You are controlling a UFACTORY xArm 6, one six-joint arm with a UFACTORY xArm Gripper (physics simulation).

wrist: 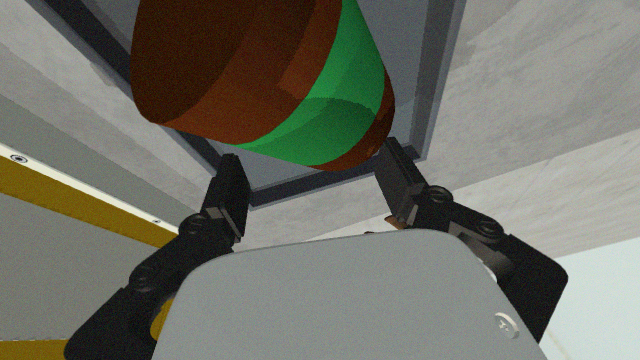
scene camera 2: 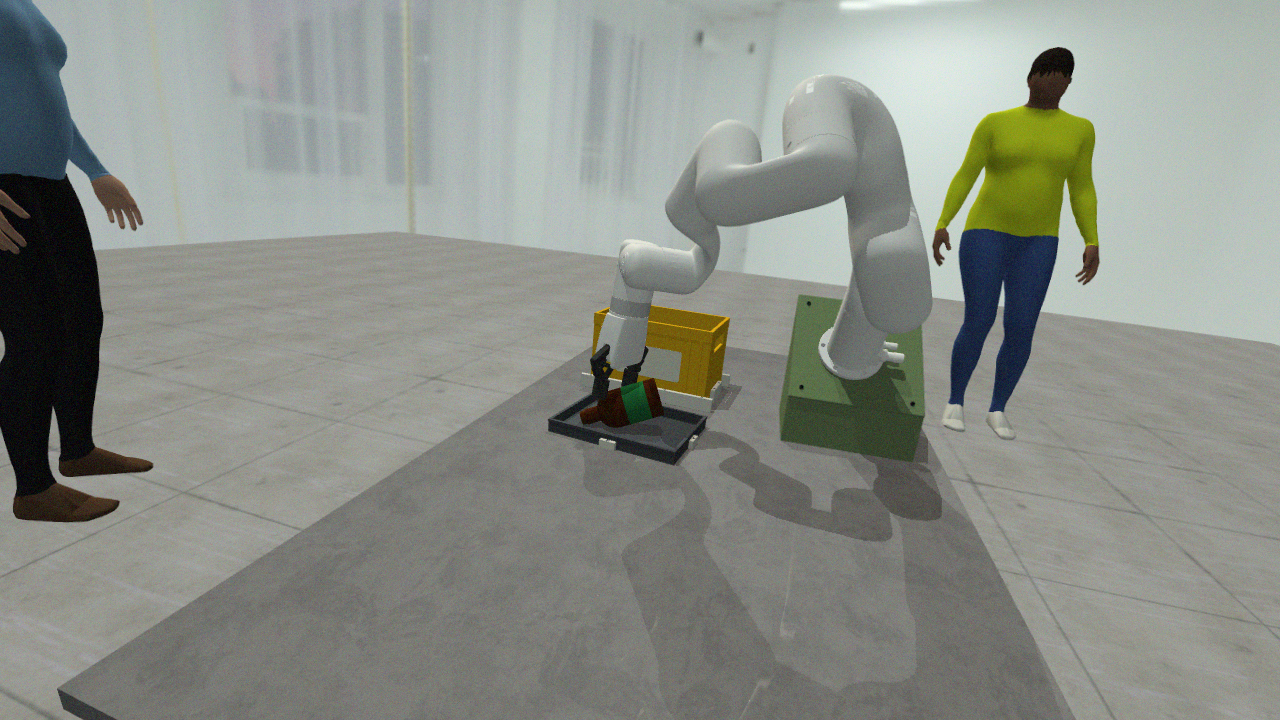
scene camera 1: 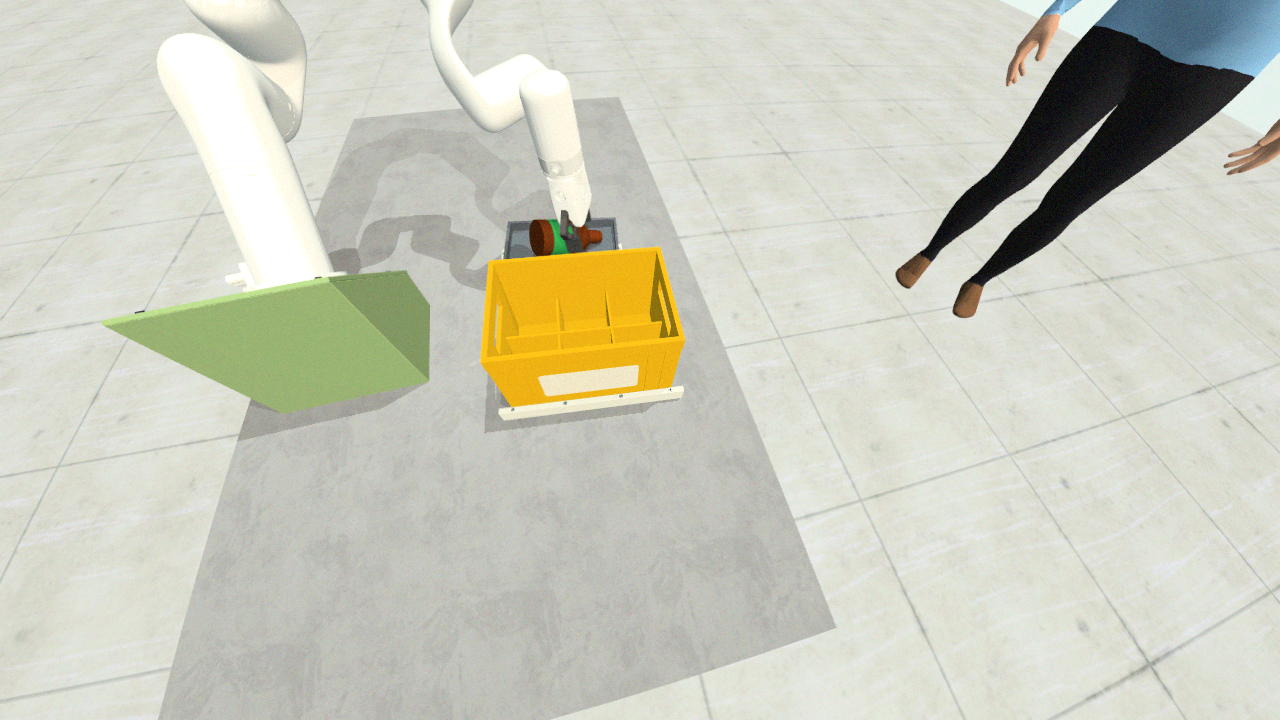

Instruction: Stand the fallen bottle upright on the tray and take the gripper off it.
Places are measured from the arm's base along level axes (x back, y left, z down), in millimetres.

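Where they show: gripper, fingertip midpoint: (wrist: 312,163) (scene camera 2: 613,393) (scene camera 1: 580,235); arm's base, link origin: (scene camera 2: 850,352) (scene camera 1: 300,286).
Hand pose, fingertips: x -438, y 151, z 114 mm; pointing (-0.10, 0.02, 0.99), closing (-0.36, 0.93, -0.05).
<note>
Things, the pixels of their top centre, and the offset from my fingertips.
- dark tray, top centre: (wrist: 297,64) (scene camera 2: 630,417) (scene camera 1: 561,247) dy +15, dx +42, dz +37 mm
- yellow crate, top centre: (scene camera 1: 580,297) (scene camera 2: 664,315) dy -266, dx +33, dz -113 mm
The brown bottle (scene camera 1: 542,237) (scene camera 2: 640,402) (wrist: 260,75) with a green band is over the dark tray (scene camera 1: 519,234) (scene camera 2: 640,445) (wrist: 440,60). It is tilted, not upright: its neck end is low and its base end is raised off the tray floor, as scene camera 2 shows. In the wrist view the base faces the camera and hides the neck. My gripper (scene camera 1: 572,234) (scene camera 2: 615,385) (wrist: 312,163) is open, low over the tray, with its two black fingers close to the bottle's shoulder and neck side. Whether a finger touches the bottle is hard to tell.
A yellow crate (scene camera 1: 574,273) (scene camera 2: 707,358) (wrist: 85,200) with dividers stands close beside the tray, inside white rails. The arm's green base block (scene camera 1: 295,331) (scene camera 2: 841,420) stands off to the side. A person in blue (scene camera 1: 1172,35) (scene camera 2: 31,107) and a person in yellow (scene camera 2: 1029,179) stand on the floor.
</note>
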